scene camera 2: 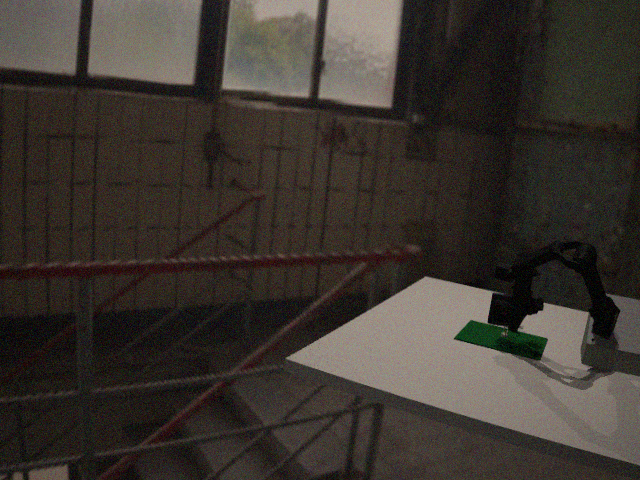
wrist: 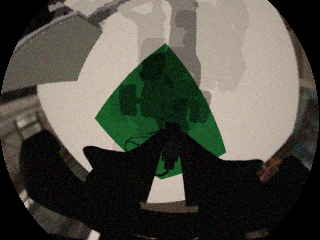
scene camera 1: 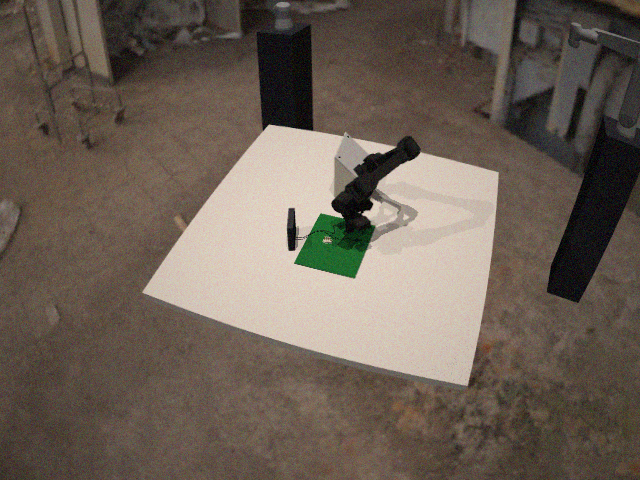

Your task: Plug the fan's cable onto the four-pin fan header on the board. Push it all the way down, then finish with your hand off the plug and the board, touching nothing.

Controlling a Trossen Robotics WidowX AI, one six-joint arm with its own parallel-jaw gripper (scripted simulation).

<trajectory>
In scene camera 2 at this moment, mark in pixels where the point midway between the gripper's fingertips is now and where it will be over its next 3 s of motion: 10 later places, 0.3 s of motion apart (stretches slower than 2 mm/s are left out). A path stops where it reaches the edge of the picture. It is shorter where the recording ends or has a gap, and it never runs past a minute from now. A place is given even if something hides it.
My gripper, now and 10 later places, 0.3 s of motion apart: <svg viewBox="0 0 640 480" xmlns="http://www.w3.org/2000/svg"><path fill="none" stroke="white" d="M514 328L510 323L507 320L507 320L507 320L506 322L506 325L506 325L506 326L506 326L506 327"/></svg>
</trajectory>
